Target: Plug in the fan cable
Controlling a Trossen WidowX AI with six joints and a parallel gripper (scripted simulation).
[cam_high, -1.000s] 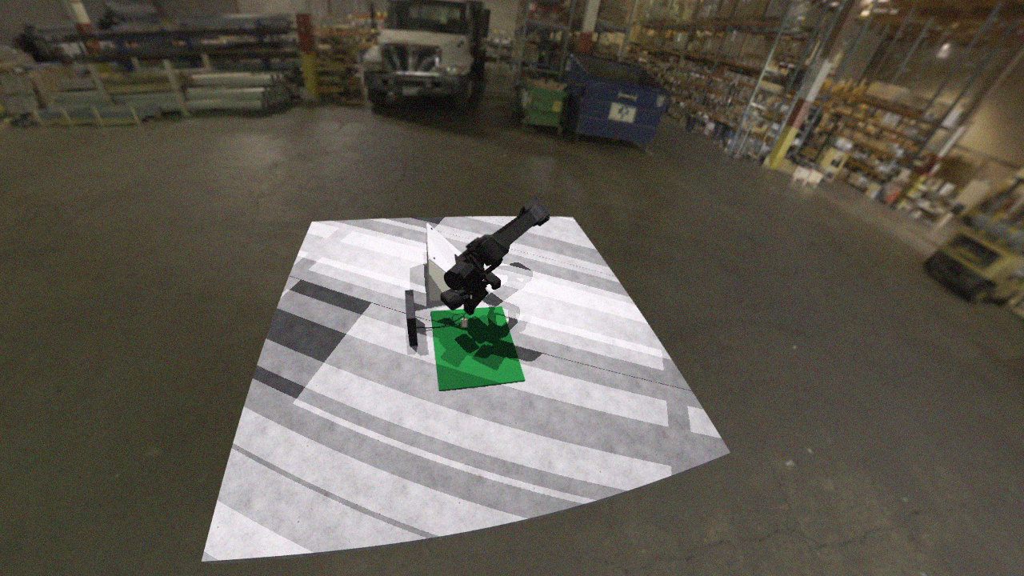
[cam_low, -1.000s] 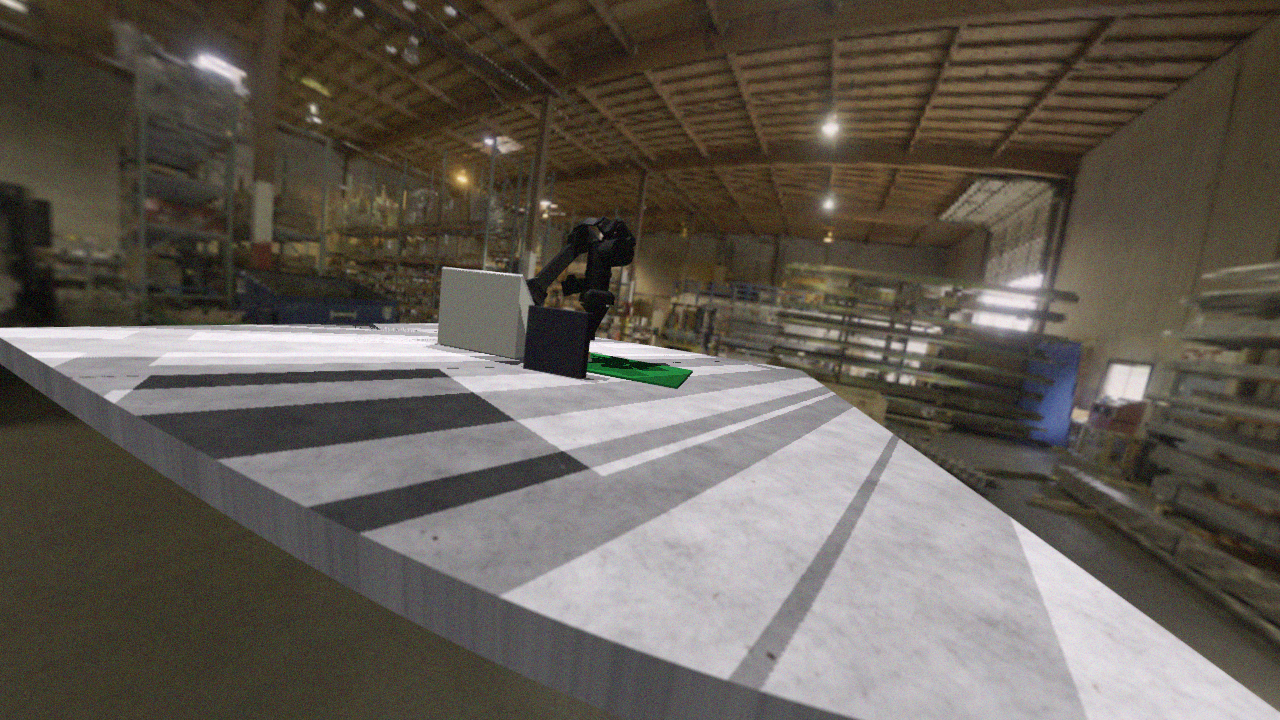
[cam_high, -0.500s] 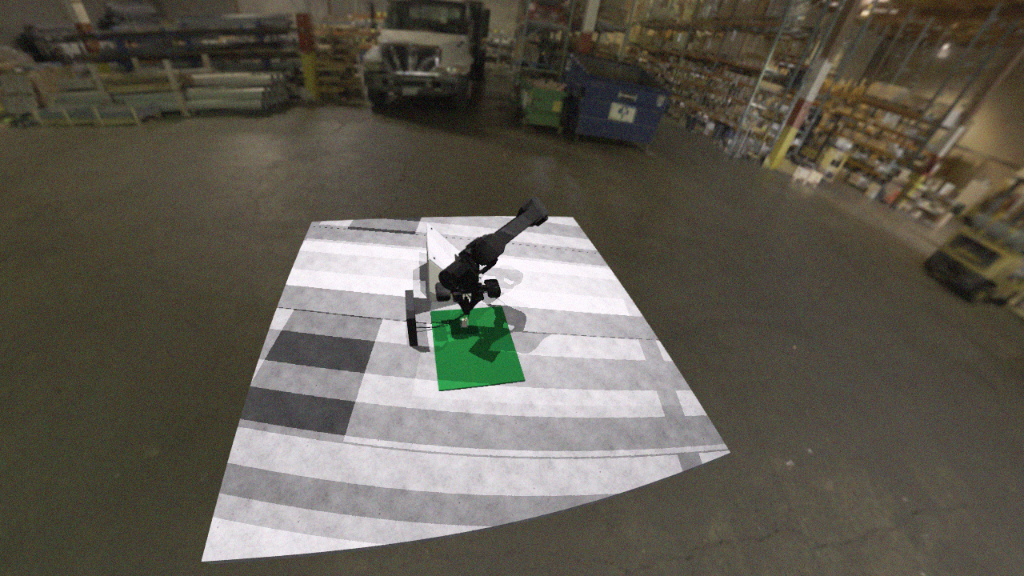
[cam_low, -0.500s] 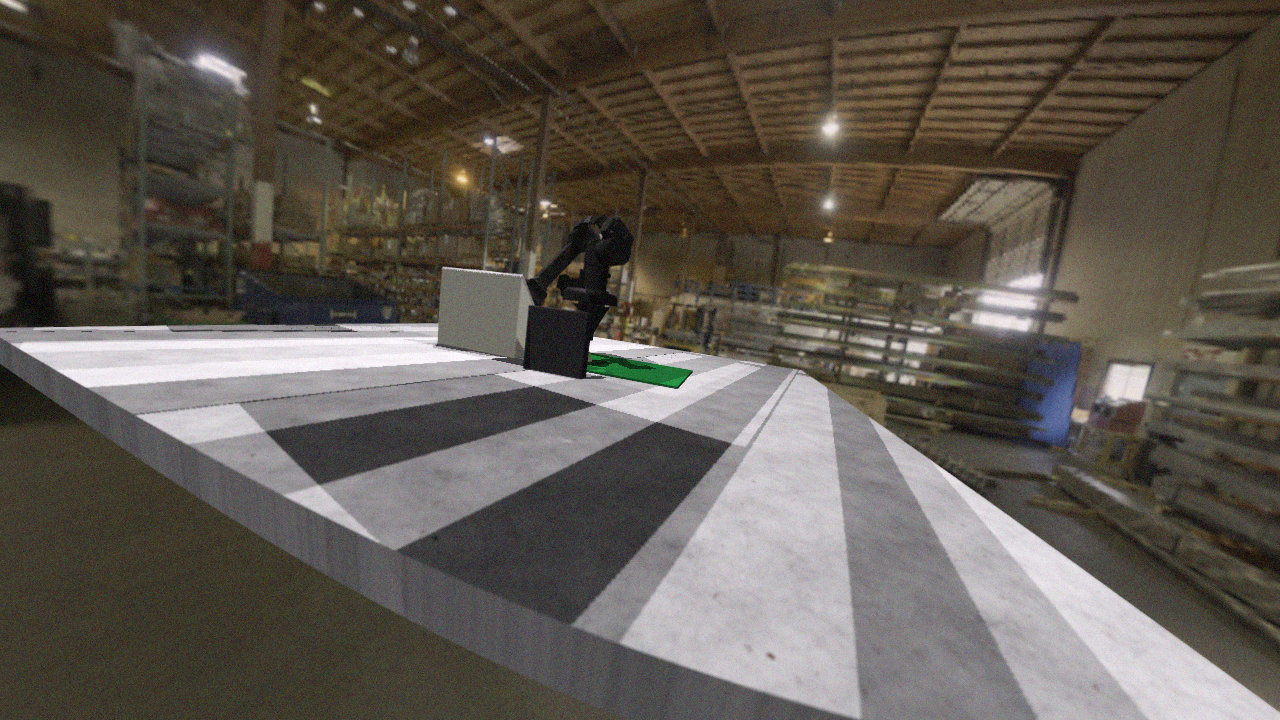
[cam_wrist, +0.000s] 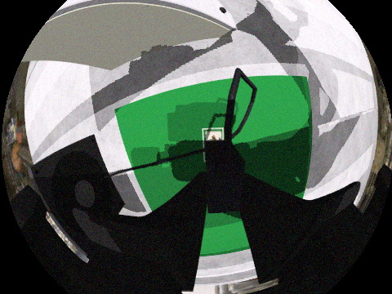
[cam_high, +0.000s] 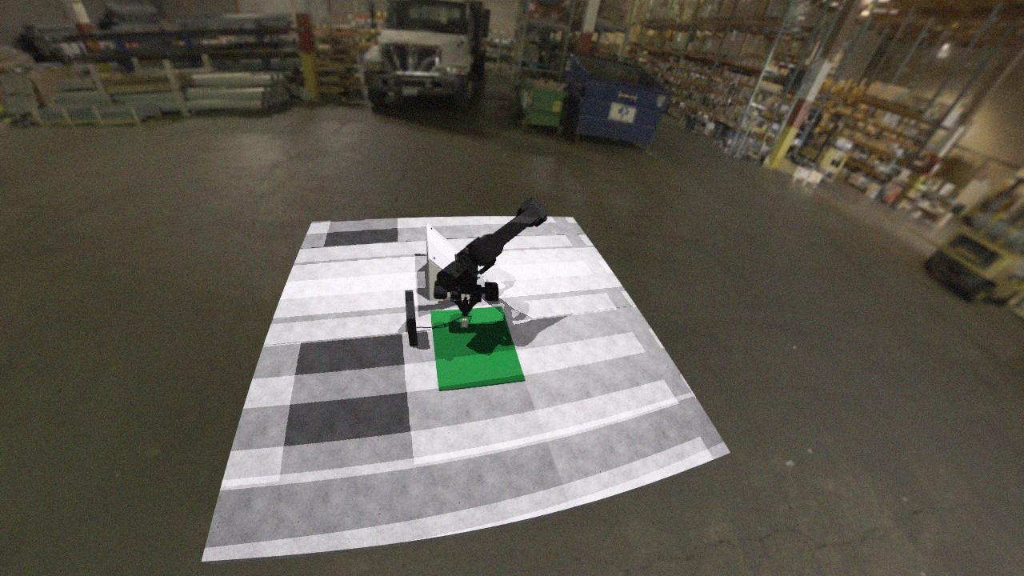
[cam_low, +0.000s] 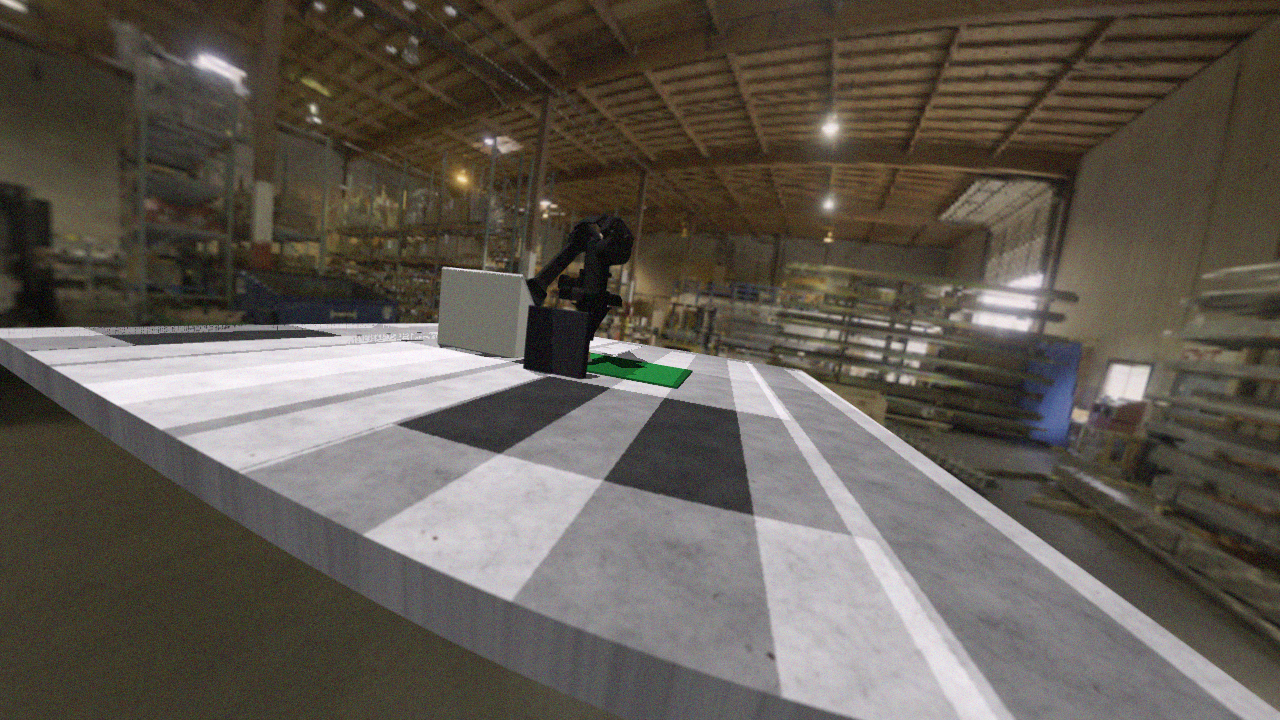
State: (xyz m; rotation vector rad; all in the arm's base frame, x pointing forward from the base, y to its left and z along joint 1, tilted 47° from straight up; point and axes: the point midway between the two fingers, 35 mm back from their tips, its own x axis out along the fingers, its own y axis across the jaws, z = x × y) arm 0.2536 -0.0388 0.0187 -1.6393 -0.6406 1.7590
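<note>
Now: the white-framed header 6 cm below my gripper tip. Also, from my gripper tip: dark fan plug: 1 cm behind, 1 cm above; then green board: 8 cm below, 8 cm ahead, 2 cm to the left; then black cable: 3 cm behind, 1 cm to the left, 1 cm above.
</note>
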